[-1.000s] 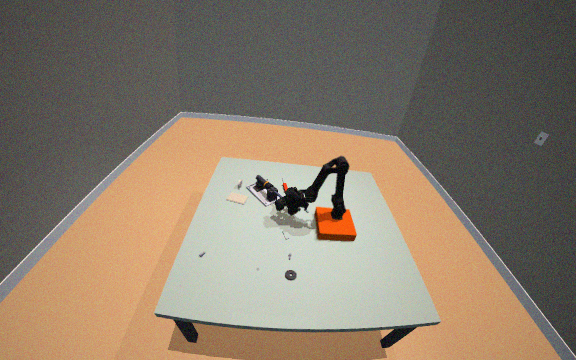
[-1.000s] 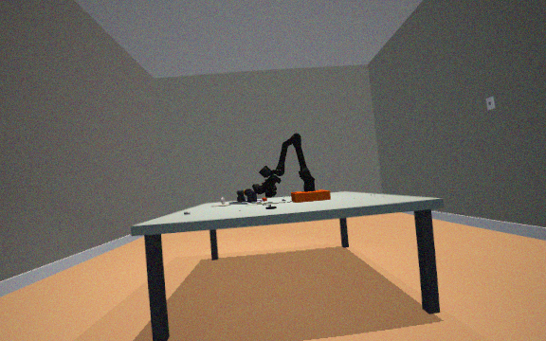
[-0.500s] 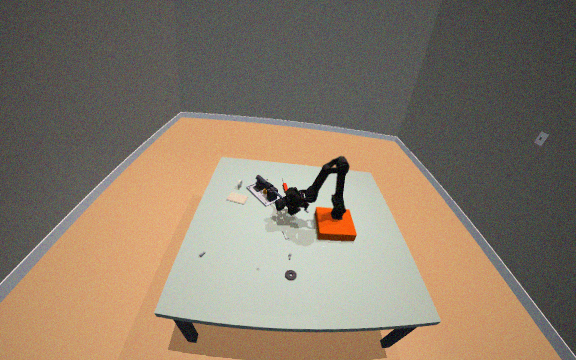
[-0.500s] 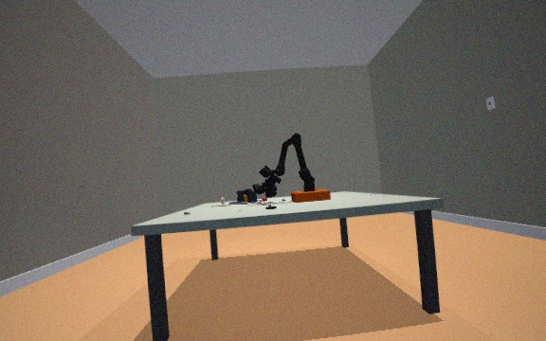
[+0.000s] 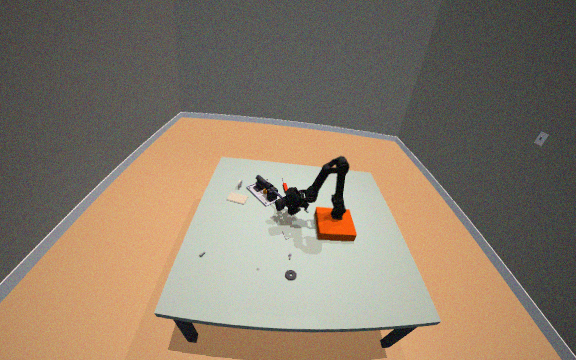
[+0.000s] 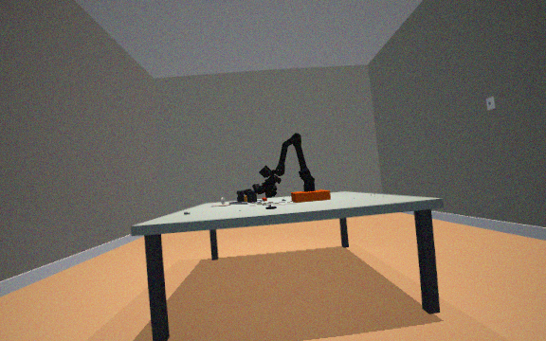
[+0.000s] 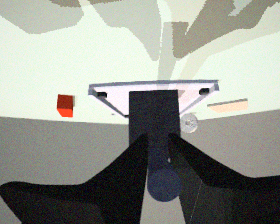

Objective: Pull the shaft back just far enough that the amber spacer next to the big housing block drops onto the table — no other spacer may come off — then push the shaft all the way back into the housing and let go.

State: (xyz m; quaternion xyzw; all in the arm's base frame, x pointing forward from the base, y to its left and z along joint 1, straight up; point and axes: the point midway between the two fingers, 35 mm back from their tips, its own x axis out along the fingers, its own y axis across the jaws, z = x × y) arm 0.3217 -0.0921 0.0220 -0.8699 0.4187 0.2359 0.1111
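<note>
My gripper tip is 4 cm to the left of the dark round shaft, 3 cm short of it and 2 cm below it. Round my gripper tip: amber spacer (11 cm to the right, 9 cm ahead, 3 cm below); tan pad (27 cm ahead, 6 cm below, 5 cm to the right); pale ring (27 cm ahead, 17 cm to the right, 3 cm below).
</note>
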